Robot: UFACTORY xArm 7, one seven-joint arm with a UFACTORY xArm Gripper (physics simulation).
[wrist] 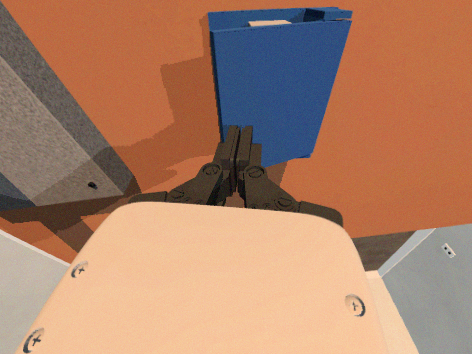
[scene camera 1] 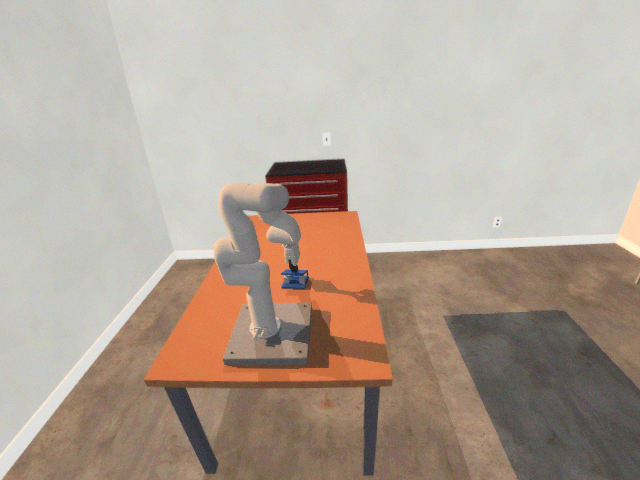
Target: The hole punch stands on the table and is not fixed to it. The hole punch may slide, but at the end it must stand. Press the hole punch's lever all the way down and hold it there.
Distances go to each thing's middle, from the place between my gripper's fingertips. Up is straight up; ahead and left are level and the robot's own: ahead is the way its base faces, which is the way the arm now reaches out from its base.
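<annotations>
Flat blue lever (wrist: 278,78): 30 mm ahead of my hand, 10 mm to the left of it, 30 mm below it.
</annotations>
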